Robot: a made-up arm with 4 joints.
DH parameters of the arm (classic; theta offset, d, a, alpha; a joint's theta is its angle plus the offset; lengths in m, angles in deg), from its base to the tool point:
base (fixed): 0 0.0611 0 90
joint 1: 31.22 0 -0.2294 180
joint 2: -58.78 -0.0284 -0.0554 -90
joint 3: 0 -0.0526 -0.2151 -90
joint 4: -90 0.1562 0.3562 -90
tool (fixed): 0 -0.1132 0 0
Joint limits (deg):
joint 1: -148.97..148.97
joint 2: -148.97..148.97
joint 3: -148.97..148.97
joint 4: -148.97..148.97
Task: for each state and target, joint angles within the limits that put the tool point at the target. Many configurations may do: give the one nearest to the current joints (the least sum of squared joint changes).
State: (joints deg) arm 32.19 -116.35 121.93 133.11
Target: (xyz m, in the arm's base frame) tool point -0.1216 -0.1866 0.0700
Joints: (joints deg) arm 27.83 -147.20 87.39 96.21
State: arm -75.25 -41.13 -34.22 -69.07
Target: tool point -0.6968 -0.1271 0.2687
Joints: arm -111.72 -28.50 5.53 -73.40
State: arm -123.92 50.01 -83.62 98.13
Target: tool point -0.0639 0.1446 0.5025
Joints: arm -91.16 6.78 -123.70 139.07
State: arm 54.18 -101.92 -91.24 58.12
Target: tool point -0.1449 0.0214 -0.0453
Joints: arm 74.14 -51.53 -90.78 62.30
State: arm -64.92 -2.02 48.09 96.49
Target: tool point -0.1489 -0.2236 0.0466
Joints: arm -57.49 -16.94 35.64 80.37
